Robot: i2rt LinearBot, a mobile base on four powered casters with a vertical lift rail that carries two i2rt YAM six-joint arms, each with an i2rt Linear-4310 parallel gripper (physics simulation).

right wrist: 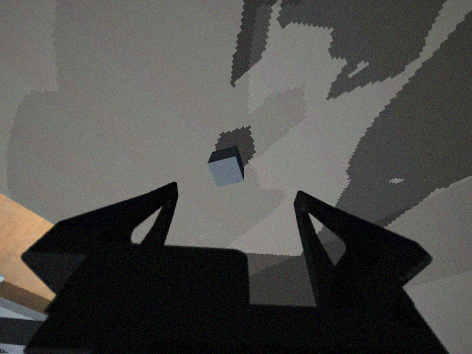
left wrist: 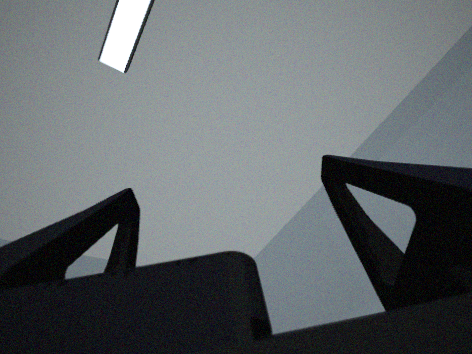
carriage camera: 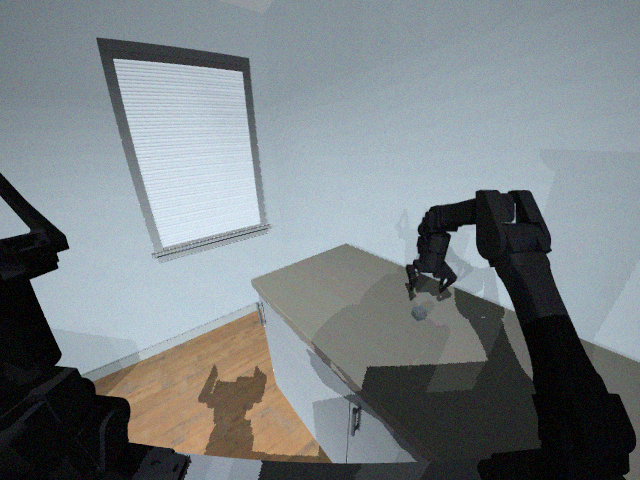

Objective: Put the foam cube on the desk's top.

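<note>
A small blue-grey cube, which looks like the foam cube, rests on the beige top of a white cabinet. My right gripper is open and empty, pointing down above the top. In the carriage camera it is just behind and above the cube; in the right wrist view the cube lies beyond the fingertips, between their lines. My left gripper is open and empty, facing the ceiling. I cannot tell whether this cabinet is the desk; no other desk shows.
The cabinet has a door handle on its front and stands against the wall. Wooden floor lies to the picture's left of it. A window is in the wall. A ceiling light shows in the left wrist view.
</note>
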